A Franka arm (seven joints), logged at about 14 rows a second.
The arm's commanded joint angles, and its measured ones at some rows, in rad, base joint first. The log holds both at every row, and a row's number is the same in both.
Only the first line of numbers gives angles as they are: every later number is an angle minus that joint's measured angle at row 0.
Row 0, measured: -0.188, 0.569, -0.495, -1.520, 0.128, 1.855, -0.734
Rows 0 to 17, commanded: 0.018, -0.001, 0.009, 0.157, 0.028, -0.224, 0.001; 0.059, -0.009, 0.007, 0.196, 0.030, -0.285, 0.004; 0.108, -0.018, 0.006, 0.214, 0.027, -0.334, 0.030; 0.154, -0.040, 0.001, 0.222, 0.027, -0.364, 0.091; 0.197, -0.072, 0.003, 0.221, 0.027, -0.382, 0.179; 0.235, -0.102, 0.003, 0.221, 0.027, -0.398, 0.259; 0.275, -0.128, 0.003, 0.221, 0.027, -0.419, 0.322; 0.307, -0.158, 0.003, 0.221, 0.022, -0.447, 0.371; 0.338, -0.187, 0.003, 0.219, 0.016, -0.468, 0.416; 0.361, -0.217, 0.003, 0.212, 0.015, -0.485, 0.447; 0.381, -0.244, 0.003, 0.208, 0.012, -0.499, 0.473; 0.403, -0.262, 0.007, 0.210, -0.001, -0.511, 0.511; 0.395, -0.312, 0.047, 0.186, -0.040, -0.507, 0.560; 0.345, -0.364, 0.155, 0.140, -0.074, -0.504, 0.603; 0.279, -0.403, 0.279, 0.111, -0.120, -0.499, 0.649; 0.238, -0.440, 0.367, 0.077, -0.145, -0.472, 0.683; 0.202, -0.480, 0.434, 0.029, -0.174, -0.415, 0.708; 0.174, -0.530, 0.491, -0.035, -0.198, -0.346, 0.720
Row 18, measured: 0.237, -0.403, 0.378, 0.130, -0.147, -0.462, 0.668
